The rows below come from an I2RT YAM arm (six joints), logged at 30 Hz.
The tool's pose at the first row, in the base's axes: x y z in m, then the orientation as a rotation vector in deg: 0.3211 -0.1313 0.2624 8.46 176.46 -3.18
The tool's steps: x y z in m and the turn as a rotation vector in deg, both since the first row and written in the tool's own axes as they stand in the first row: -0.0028 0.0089 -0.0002 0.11 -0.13 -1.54; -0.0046 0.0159 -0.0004 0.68 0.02 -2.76; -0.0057 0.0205 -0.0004 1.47 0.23 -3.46; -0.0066 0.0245 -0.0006 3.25 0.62 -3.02; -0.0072 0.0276 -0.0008 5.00 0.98 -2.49; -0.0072 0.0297 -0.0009 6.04 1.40 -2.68; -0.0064 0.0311 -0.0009 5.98 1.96 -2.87; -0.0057 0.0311 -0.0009 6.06 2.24 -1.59; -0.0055 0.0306 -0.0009 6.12 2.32 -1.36; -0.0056 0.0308 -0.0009 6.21 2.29 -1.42; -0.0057 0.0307 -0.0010 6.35 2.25 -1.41; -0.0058 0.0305 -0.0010 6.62 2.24 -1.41; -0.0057 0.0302 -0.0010 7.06 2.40 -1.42; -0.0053 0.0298 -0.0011 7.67 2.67 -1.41
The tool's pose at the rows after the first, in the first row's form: 0.3247 -0.1227 0.2625 6.09 176.46 -3.43; 0.3272 -0.1159 0.2625 4.24 176.69 -4.35; 0.3287 -0.1114 0.2625 3.21 176.94 -5.59; 0.3300 -0.1075 0.2626 3.98 177.28 -8.31; 0.3309 -0.1045 0.2627 4.90 177.55 -10.99; 0.3311 -0.1024 0.2627 4.67 177.92 -12.60; 0.3304 -0.1009 0.2626 4.40 178.50 -12.52; 0.3297 -0.1009 0.2626 6.42 178.69 -12.58; 0.3295 -0.1013 0.2626 6.79 178.75 -12.66; 0.3296 -0.1012 0.2626 6.69 178.72 -12.81; 0.3297 -0.1013 0.2627 6.71 178.67 -13.03; 0.3298 -0.1015 0.2627 6.72 178.64 -13.45; 0.3296 -0.1018 0.2627 6.74 178.77 -14.14; 0.3292 -0.1021 0.2628 6.80 178.99 -15.09
